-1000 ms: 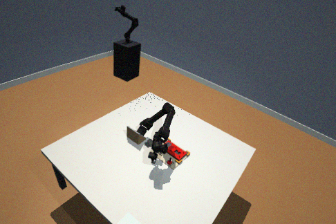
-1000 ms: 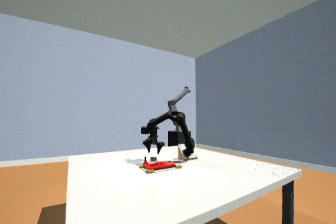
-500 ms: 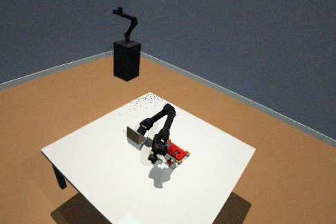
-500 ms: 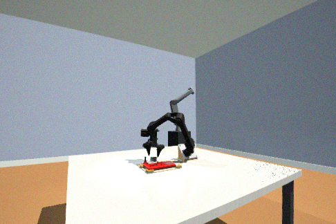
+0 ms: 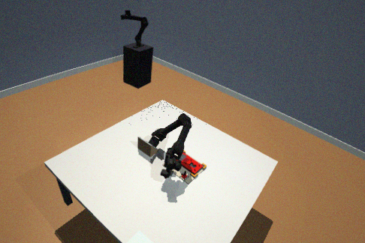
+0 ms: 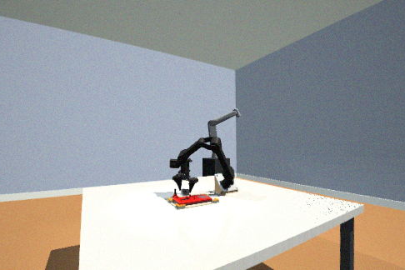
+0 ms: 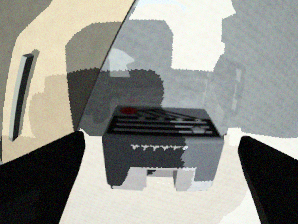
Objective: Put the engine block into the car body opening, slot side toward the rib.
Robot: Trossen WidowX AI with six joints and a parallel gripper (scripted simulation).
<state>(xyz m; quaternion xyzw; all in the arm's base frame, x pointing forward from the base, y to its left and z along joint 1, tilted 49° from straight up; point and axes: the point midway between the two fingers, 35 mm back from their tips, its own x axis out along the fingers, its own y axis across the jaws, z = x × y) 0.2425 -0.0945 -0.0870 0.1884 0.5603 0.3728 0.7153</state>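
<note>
The upright peg lies 110 mm ahead of my gripper tip, 60 mm to the left of it and 20 mm above it. The rest, counted from my gripper tip: engine block (10 mm above).
</note>
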